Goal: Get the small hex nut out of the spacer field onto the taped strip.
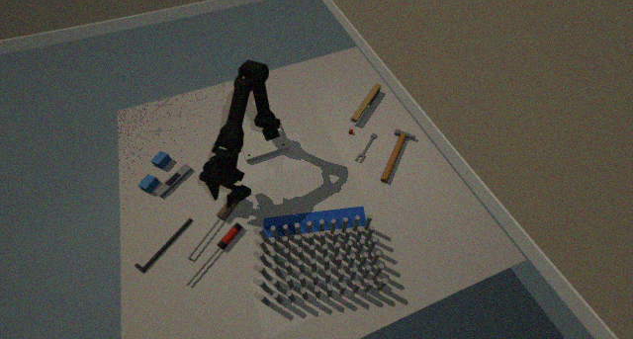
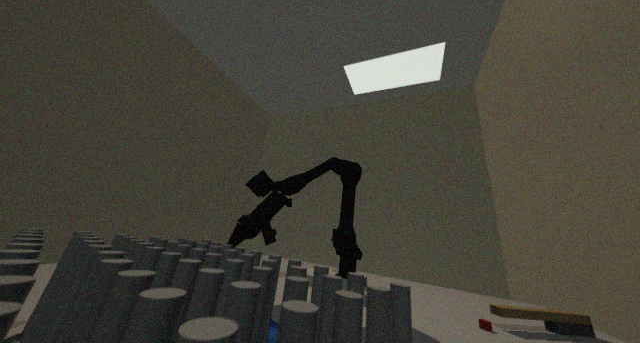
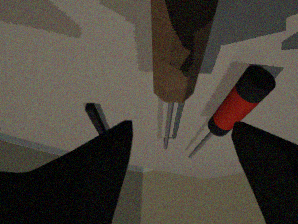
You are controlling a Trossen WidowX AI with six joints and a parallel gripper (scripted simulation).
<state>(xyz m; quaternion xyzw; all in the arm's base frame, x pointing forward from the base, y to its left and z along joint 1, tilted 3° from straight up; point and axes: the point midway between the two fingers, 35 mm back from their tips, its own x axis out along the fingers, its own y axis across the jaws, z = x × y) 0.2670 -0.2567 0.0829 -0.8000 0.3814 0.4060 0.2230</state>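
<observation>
My gripper tip is 6 cm short of the hook tool, 8 cm to the left of it and 6 cm above it. Also, from my gripper tip: red cube: 16 cm behind, 61 cm to the left, 7 cm below; grey bar: 22 cm behind, 17 cm to the right, 6 cm below; blue taped strip: 17 cm ahead, 29 cm to the left, 8 cm below.
</observation>
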